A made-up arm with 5 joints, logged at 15 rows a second.
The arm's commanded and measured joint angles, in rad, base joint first. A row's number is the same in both.
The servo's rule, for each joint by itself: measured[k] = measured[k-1] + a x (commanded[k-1-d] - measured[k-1]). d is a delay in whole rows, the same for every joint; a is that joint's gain. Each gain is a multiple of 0.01, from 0.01 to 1. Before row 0 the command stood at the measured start. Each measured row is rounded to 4 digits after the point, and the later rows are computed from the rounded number. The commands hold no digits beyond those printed.
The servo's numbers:
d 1
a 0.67 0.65 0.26 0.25 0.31
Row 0, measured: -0.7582 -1.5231 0.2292 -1.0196 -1.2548
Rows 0 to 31, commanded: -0.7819 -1.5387 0.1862 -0.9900 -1.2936; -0.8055 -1.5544 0.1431 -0.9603 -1.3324; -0.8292 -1.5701 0.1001 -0.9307 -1.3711; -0.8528 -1.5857 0.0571 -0.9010 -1.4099; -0.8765 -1.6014 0.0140 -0.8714 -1.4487; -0.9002 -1.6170 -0.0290 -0.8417 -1.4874; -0.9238 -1.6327 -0.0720 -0.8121 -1.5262; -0.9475 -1.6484 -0.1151 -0.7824 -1.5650; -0.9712 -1.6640 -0.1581 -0.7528 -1.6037; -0.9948 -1.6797 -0.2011 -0.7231 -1.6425; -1.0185 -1.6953 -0.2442 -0.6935 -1.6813; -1.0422 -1.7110 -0.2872 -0.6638 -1.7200; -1.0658 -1.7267 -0.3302 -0.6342 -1.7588; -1.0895 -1.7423 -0.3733 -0.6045 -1.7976; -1.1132 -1.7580 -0.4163 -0.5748 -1.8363; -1.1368 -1.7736 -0.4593 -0.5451 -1.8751; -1.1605 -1.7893 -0.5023 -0.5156 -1.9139; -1.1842 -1.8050 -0.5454 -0.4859 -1.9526; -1.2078 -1.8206 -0.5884 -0.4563 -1.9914; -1.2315 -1.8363 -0.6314 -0.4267 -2.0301; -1.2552 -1.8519 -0.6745 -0.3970 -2.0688; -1.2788 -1.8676 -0.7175 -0.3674 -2.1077; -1.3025 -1.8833 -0.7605 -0.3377 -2.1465; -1.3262 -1.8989 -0.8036 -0.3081 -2.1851; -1.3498 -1.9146 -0.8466 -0.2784 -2.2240; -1.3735 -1.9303 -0.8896 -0.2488 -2.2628; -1.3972 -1.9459 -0.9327 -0.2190 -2.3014; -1.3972 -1.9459 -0.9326 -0.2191 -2.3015; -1.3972 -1.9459 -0.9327 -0.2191 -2.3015; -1.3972 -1.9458 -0.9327 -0.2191 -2.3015; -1.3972 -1.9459 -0.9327 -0.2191 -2.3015; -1.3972 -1.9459 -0.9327 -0.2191 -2.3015
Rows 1 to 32, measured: -0.7582 -1.5231 0.2292 -1.0196 -1.2548; -0.7741 -1.5332 0.2180 -1.0122 -1.2668; -0.7951 -1.5470 0.1985 -0.9992 -1.2871; -0.8179 -1.5620 0.1729 -0.9821 -1.3131; -0.8413 -1.5774 0.1428 -0.9618 -1.3431; -0.8649 -1.5930 0.1093 -0.9392 -1.3758; -0.8886 -1.6086 0.0733 -0.9148 -1.4104; -0.9122 -1.6243 0.0355 -0.8891 -1.4463; -0.9359 -1.6400 -0.0037 -0.8624 -1.4831; -0.9596 -1.6556 -0.0438 -0.8350 -1.5205; -0.9832 -1.6713 -0.0847 -0.8070 -1.5583; -1.0069 -1.6869 -0.1262 -0.7786 -1.5964; -1.0306 -1.7026 -0.1681 -0.7499 -1.6347; -1.0542 -1.7183 -0.2102 -0.7210 -1.6732; -1.0779 -1.7339 -0.2526 -0.6919 -1.7118; -1.1016 -1.7496 -0.2952 -0.6626 -1.7504; -1.1252 -1.7652 -0.3379 -0.6332 -1.7891; -1.1489 -1.7809 -0.3806 -0.6038 -1.8278; -1.1726 -1.7966 -0.4234 -0.5743 -1.8665; -1.1962 -1.8122 -0.4663 -0.5448 -1.9052; -1.2199 -1.8279 -0.5092 -0.5153 -1.9439; -1.2436 -1.8435 -0.5522 -0.4857 -1.9826; -1.2672 -1.8592 -0.5952 -0.4561 -2.0214; -1.2909 -1.8749 -0.6382 -0.4265 -2.0602; -1.3146 -1.8905 -0.6812 -0.3969 -2.0989; -1.3382 -1.9062 -0.7242 -0.3673 -2.1377; -1.3619 -1.9219 -0.7672 -0.3377 -2.1765; -1.3856 -1.9375 -0.8102 -0.3080 -2.2152; -1.3934 -1.9430 -0.8420 -0.2858 -2.2420; -1.3959 -1.9449 -0.8656 -0.2691 -2.2604; -1.3968 -1.9455 -0.8830 -0.2566 -2.2731; -1.3971 -1.9458 -0.8959 -0.2472 -2.2819
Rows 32 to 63, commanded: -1.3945 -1.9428 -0.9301 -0.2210 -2.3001; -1.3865 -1.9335 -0.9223 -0.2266 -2.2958; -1.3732 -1.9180 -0.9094 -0.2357 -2.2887; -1.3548 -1.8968 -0.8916 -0.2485 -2.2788; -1.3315 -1.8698 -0.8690 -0.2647 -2.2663; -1.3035 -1.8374 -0.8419 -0.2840 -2.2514; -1.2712 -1.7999 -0.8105 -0.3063 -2.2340; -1.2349 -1.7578 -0.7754 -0.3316 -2.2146; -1.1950 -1.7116 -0.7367 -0.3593 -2.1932; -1.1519 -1.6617 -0.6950 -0.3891 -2.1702; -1.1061 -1.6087 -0.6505 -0.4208 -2.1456; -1.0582 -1.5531 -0.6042 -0.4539 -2.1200; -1.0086 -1.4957 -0.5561 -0.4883 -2.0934; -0.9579 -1.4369 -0.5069 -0.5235 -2.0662; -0.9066 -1.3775 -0.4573 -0.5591 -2.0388; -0.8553 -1.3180 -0.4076 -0.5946 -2.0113; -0.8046 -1.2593 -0.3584 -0.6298 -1.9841; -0.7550 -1.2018 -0.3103 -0.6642 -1.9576; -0.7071 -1.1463 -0.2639 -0.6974 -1.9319; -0.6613 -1.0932 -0.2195 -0.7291 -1.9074; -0.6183 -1.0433 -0.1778 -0.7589 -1.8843; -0.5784 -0.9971 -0.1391 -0.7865 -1.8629; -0.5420 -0.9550 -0.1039 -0.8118 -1.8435; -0.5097 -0.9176 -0.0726 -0.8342 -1.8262; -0.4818 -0.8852 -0.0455 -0.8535 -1.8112; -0.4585 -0.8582 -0.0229 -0.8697 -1.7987; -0.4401 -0.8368 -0.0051 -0.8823 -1.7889; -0.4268 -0.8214 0.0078 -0.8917 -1.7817; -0.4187 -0.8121 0.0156 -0.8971 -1.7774; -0.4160 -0.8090 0.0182 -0.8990 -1.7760; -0.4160 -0.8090 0.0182 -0.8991 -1.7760; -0.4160 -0.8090 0.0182 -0.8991 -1.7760
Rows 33 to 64, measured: -1.3972 -1.9459 -0.9055 -0.2402 -2.2880; -1.3954 -1.9439 -0.9119 -0.2354 -2.2918; -1.3894 -1.9371 -0.9146 -0.2332 -2.2930; -1.3785 -1.9247 -0.9132 -0.2338 -2.2917; -1.3626 -1.9066 -0.9076 -0.2375 -2.2877; -1.3418 -1.8827 -0.8976 -0.2443 -2.2811; -1.3161 -1.8533 -0.8831 -0.2542 -2.2719; -1.2860 -1.8186 -0.8642 -0.2672 -2.2602; -1.2518 -1.7791 -0.8411 -0.2833 -2.2461; -1.2137 -1.7352 -0.8140 -0.3023 -2.2297; -1.1723 -1.6874 -0.7831 -0.3240 -2.2113; -1.1279 -1.6362 -0.7486 -0.3482 -2.1909; -1.0812 -1.5822 -0.7111 -0.3746 -2.1689; -1.0326 -1.5260 -0.6708 -0.4030 -2.1455; -0.9826 -1.4681 -0.6282 -0.4331 -2.1209; -0.9317 -1.4092 -0.5838 -0.4646 -2.0954; -0.8805 -1.3499 -0.5380 -0.4971 -2.0693; -0.8296 -1.2910 -0.4913 -0.5303 -2.0429; -0.7796 -1.2330 -0.4442 -0.5638 -2.0165; -0.7310 -1.1766 -0.3973 -0.5972 -1.9903; -0.6843 -1.1224 -0.3511 -0.6302 -1.9646; -0.6401 -1.0710 -0.3060 -0.6624 -1.9397; -0.5988 -1.0230 -0.2626 -0.6934 -1.9159; -0.5607 -0.9788 -0.2213 -0.7230 -1.8935; -0.5265 -0.9390 -0.1826 -0.7508 -1.8726; -0.4966 -0.9040 -0.1470 -0.7765 -1.8536; -0.4711 -0.8742 -0.1147 -0.7998 -1.8366; -0.4503 -0.8499 -0.0862 -0.8204 -1.8218; -0.4346 -0.8314 -0.0618 -0.8382 -1.8094; -0.4239 -0.8189 -0.0417 -0.8529 -1.7995; -0.4186 -0.8125 -0.0261 -0.8644 -1.7922; -0.4169 -0.8102 -0.0146 -0.8731 -1.7872
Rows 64 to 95, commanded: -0.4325 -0.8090 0.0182 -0.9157 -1.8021; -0.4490 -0.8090 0.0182 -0.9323 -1.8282; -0.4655 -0.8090 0.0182 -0.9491 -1.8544; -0.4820 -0.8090 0.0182 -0.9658 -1.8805; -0.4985 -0.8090 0.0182 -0.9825 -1.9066; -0.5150 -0.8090 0.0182 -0.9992 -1.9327; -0.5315 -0.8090 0.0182 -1.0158 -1.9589; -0.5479 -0.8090 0.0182 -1.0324 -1.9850; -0.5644 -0.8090 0.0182 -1.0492 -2.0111; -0.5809 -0.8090 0.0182 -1.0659 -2.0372; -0.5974 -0.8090 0.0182 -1.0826 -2.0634; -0.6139 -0.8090 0.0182 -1.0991 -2.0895; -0.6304 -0.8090 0.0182 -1.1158 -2.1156; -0.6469 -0.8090 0.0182 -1.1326 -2.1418; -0.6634 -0.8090 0.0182 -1.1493 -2.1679; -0.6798 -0.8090 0.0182 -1.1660 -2.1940; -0.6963 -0.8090 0.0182 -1.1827 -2.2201; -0.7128 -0.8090 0.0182 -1.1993 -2.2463; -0.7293 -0.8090 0.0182 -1.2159 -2.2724; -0.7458 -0.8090 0.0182 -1.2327 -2.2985; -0.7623 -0.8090 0.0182 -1.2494 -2.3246; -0.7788 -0.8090 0.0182 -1.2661 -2.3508; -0.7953 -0.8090 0.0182 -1.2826 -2.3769; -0.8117 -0.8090 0.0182 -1.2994 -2.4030; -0.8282 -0.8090 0.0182 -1.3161 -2.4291; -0.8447 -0.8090 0.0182 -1.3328 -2.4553; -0.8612 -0.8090 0.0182 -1.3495 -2.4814; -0.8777 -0.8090 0.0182 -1.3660 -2.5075; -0.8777 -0.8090 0.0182 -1.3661 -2.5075; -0.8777 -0.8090 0.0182 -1.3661 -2.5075; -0.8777 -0.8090 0.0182 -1.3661 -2.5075; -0.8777 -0.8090 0.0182 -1.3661 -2.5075
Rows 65 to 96, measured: -0.4163 -0.8094 -0.0061 -0.8796 -1.7837; -0.4272 -0.8091 0.0002 -0.8886 -1.7894; -0.4418 -0.8090 0.0049 -0.8995 -1.8014; -0.4577 -0.8090 0.0084 -0.9119 -1.8178; -0.4740 -0.8090 0.0109 -0.9254 -1.8372; -0.4904 -0.8090 0.0128 -0.9397 -1.8587; -0.5069 -0.8090 0.0142 -0.9546 -1.8816; -0.5234 -0.8090 0.0152 -0.9699 -1.9056; -0.5398 -0.8090 0.0160 -0.9855 -1.9302; -0.5563 -0.8090 0.0166 -1.0014 -1.9553; -0.5728 -0.8090 0.0170 -1.0175 -1.9807; -0.5893 -0.8090 0.0173 -1.0338 -2.0063; -0.6058 -0.8090 0.0175 -1.0501 -2.0321; -0.6223 -0.8090 0.0177 -1.0665 -2.0580; -0.6388 -0.8090 0.0178 -1.0830 -2.0840; -0.6553 -0.8090 0.0179 -1.0996 -2.1100; -0.6717 -0.8090 0.0180 -1.1162 -2.1360; -0.6882 -0.8090 0.0181 -1.1328 -2.1621; -0.7047 -0.8090 0.0181 -1.1494 -2.1882; -0.7212 -0.8090 0.0181 -1.1660 -2.2143; -0.7377 -0.8090 0.0181 -1.1827 -2.2404; -0.7542 -0.8090 0.0181 -1.1994 -2.2665; -0.7707 -0.8090 0.0181 -1.2161 -2.2926; -0.7872 -0.8090 0.0181 -1.2327 -2.3187; -0.8036 -0.8090 0.0181 -1.2494 -2.3448; -0.8201 -0.8090 0.0181 -1.2661 -2.3709; -0.8366 -0.8090 0.0181 -1.2828 -2.3971; -0.8531 -0.8090 0.0181 -1.2995 -2.4232; -0.8696 -0.8090 0.0181 -1.3161 -2.4493; -0.8750 -0.8090 0.0181 -1.3286 -2.4673; -0.8768 -0.8090 0.0181 -1.3380 -2.4798; -0.8774 -0.8090 0.0181 -1.3450 -2.4884
